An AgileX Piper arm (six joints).
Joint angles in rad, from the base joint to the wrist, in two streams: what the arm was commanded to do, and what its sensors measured. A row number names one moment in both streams.
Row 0, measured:
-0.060 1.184 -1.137 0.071 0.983 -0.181
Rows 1 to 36, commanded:
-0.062 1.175 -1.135 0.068 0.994 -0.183
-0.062 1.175 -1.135 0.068 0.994 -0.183
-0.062 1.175 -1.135 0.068 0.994 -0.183
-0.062 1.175 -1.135 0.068 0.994 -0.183
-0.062 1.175 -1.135 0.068 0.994 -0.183
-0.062 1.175 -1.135 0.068 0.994 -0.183
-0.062 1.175 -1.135 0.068 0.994 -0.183
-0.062 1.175 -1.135 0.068 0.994 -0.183
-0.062 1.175 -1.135 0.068 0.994 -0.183
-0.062 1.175 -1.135 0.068 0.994 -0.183
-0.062 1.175 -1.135 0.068 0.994 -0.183
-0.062 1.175 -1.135 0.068 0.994 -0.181
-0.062 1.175 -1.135 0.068 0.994 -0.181
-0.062 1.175 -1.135 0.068 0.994 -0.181
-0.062 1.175 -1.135 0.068 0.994 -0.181
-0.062 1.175 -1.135 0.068 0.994 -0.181
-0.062 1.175 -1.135 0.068 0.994 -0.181
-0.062 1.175 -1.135 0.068 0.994 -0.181
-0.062 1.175 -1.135 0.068 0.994 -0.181
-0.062 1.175 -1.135 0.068 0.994 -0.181
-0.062 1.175 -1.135 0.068 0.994 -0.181
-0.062 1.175 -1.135 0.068 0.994 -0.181
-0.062 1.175 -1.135 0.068 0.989 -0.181
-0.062 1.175 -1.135 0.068 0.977 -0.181
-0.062 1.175 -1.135 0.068 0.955 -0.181
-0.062 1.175 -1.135 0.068 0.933 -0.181
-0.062 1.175 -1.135 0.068 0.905 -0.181
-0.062 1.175 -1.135 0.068 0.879 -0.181
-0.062 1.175 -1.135 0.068 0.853 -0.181
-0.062 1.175 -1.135 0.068 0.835 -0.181
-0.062 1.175 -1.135 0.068 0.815 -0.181
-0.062 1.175 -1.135 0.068 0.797 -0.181
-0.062 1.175 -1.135 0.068 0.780 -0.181
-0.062 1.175 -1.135 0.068 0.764 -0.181
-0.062 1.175 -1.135 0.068 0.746 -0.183
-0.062 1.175 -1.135 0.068 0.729 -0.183
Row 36, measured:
-0.060 1.184 -1.137 0.071 0.785 -0.181
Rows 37 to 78, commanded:
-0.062 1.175 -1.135 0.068 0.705 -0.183
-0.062 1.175 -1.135 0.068 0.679 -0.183
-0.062 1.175 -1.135 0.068 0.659 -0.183
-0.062 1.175 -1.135 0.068 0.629 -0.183
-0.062 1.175 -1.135 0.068 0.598 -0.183
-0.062 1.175 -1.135 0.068 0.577 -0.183
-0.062 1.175 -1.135 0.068 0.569 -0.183
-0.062 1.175 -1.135 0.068 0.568 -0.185
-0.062 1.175 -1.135 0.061 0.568 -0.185
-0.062 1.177 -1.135 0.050 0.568 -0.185
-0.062 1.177 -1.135 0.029 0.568 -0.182
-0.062 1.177 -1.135 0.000 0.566 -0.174
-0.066 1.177 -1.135 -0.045 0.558 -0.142
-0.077 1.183 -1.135 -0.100 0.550 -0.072
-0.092 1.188 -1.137 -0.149 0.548 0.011
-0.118 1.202 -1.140 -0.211 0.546 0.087
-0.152 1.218 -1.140 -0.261 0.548 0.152
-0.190 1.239 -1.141 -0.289 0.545 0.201
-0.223 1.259 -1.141 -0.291 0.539 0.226
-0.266 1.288 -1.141 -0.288 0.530 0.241
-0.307 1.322 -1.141 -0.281 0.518 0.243
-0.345 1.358 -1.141 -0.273 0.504 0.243
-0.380 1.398 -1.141 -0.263 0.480 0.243
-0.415 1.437 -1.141 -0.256 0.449 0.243
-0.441 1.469 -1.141 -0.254 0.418 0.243
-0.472 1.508 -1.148 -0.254 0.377 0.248
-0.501 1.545 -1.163 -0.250 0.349 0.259
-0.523 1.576 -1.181 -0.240 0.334 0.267
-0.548 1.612 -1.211 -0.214 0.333 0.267
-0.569 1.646 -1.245 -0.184 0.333 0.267
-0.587 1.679 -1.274 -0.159 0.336 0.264
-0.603 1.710 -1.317 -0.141 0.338 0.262
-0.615 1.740 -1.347 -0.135 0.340 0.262
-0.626 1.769 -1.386 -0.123 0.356 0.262
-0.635 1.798 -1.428 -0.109 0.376 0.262
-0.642 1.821 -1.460 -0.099 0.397 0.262
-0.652 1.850 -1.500 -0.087 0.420 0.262
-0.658 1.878 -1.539 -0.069 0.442 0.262
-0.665 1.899 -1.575 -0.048 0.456 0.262
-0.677 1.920 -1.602 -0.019 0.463 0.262
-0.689 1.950 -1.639 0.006 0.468 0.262
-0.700 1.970 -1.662 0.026 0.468 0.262
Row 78, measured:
-0.662 1.899 -1.567 -0.048 0.423 0.262
